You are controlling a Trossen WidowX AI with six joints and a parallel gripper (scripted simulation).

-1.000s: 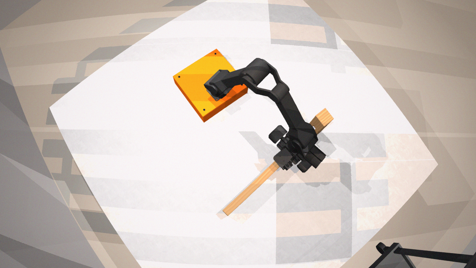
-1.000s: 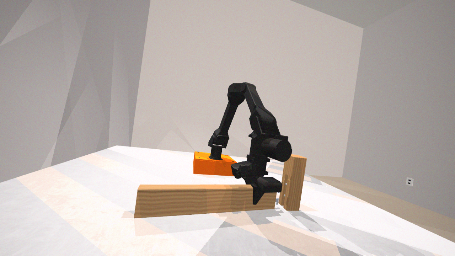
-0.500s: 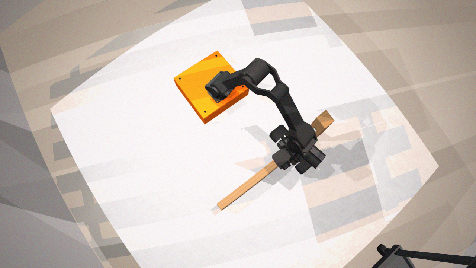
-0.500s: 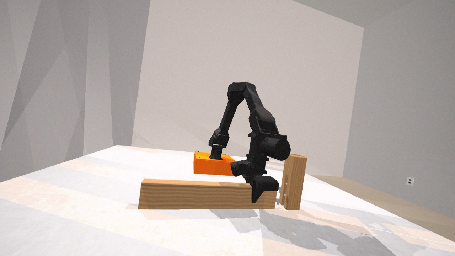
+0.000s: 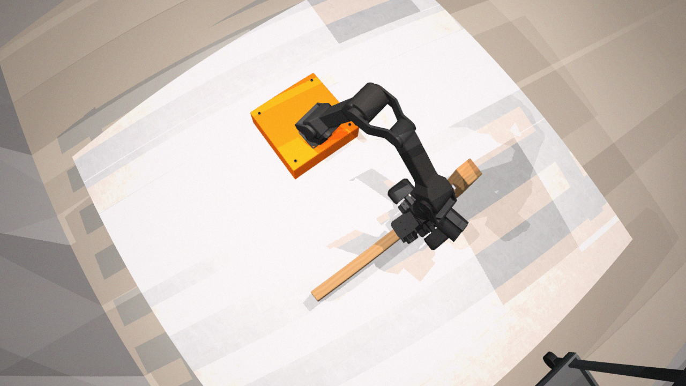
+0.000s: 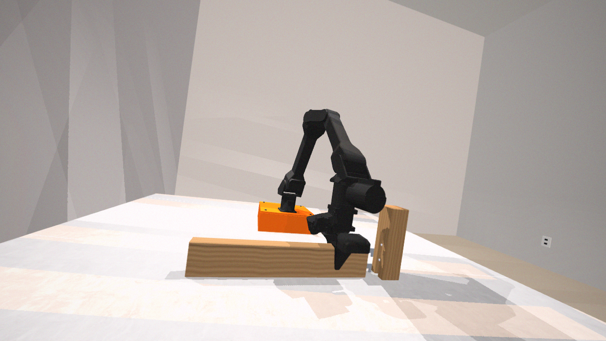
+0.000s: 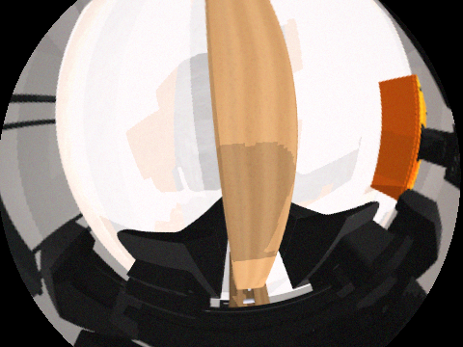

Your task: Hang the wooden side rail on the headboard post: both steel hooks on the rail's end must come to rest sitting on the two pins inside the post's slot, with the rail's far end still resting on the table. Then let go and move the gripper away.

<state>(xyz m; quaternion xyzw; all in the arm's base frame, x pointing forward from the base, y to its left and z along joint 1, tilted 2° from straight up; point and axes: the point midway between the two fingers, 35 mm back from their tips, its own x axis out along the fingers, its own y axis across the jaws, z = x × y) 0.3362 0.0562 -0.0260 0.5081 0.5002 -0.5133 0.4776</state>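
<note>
Now: gripper tip 10 mm short of the headboard post, 140 mm to the right of it and 70 mm below it.
</note>
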